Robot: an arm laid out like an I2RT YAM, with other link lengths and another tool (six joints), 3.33 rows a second.
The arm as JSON. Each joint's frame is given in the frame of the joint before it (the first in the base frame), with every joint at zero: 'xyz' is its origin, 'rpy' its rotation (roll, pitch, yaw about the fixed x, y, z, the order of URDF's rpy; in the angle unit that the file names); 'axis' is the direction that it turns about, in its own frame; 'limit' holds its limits. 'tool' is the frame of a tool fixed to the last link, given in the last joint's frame.
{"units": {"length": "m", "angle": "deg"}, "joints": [
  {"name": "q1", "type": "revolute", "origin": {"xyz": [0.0, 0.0, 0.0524], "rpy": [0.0, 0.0, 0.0]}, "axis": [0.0, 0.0, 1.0], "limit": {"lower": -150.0, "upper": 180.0}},
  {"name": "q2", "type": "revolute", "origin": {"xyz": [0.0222, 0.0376, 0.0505], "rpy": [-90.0, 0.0, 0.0]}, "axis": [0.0, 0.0, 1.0], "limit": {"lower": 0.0, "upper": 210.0}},
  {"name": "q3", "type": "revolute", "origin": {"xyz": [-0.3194, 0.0, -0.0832], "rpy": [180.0, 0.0, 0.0]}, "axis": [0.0, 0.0, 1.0], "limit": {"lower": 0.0, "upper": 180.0}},
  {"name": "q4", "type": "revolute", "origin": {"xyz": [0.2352, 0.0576, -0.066], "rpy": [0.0, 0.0, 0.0]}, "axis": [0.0, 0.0, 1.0], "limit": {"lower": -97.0, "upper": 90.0}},
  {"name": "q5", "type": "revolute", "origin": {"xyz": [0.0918, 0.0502, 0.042], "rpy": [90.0, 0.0, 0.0]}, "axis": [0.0, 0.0, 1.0], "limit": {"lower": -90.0, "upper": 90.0}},
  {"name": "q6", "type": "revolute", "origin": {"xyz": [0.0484, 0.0, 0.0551], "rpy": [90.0, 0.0, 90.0]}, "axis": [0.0, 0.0, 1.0], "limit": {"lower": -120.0, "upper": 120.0}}
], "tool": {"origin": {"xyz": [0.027, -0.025, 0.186], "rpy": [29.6, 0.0, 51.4]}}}
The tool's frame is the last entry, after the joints.
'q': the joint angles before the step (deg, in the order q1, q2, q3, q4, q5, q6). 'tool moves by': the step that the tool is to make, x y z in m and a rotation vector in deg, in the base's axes. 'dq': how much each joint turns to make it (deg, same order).
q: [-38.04, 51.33, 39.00, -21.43, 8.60, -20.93]
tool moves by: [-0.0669, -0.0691, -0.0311, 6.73, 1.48, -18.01]
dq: [-14.70, 9.49, 2.71, 0.20, 0.45, 4.98]
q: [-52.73, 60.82, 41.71, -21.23, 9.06, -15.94]
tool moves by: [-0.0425, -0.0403, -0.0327, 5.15, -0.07, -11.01]
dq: [-8.39, 8.93, 1.46, 2.58, -0.02, 3.93]
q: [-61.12, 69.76, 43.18, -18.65, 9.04, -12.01]
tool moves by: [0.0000, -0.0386, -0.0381, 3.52, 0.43, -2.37]
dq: [-3.31, 11.69, 1.92, 6.42, -1.54, 0.15]
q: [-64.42, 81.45, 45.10, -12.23, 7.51, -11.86]
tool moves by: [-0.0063, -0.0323, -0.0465, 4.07, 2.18, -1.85]
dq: [-2.63, 11.58, 3.06, 4.01, -0.25, -0.81]
